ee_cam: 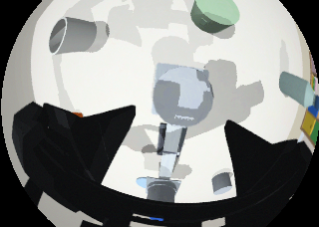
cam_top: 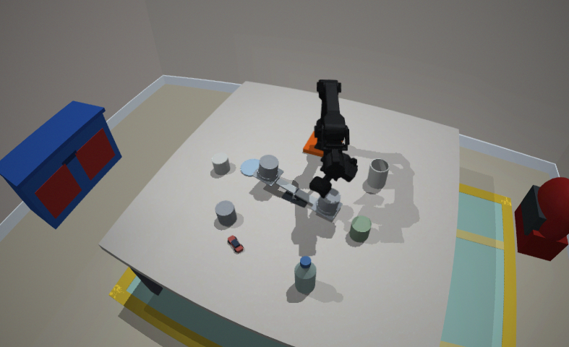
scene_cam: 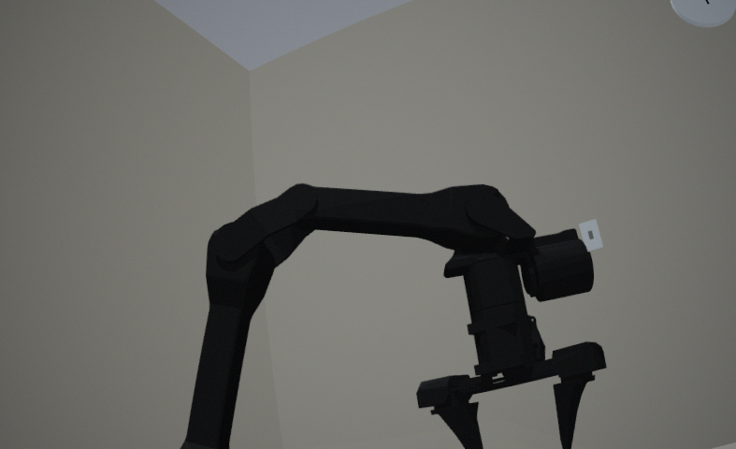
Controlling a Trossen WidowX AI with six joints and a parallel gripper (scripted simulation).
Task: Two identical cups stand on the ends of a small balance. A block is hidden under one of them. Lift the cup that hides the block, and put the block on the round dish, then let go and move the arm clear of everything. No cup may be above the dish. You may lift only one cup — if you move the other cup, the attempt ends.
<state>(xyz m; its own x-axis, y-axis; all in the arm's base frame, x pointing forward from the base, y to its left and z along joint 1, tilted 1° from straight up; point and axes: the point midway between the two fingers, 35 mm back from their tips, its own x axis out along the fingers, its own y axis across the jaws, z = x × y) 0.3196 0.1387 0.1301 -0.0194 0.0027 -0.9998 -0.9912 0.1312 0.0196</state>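
The grey block is 80 mm below my gripper tip. Round my gripper tip: bottle: 320 mm ahead, 50 mm to the left, 10 mm below; toy car: 270 mm ahead, 240 mm to the right, 110 mm below; green cylinder: 130 mm to the left, 80 mm below, 50 mm ahead.
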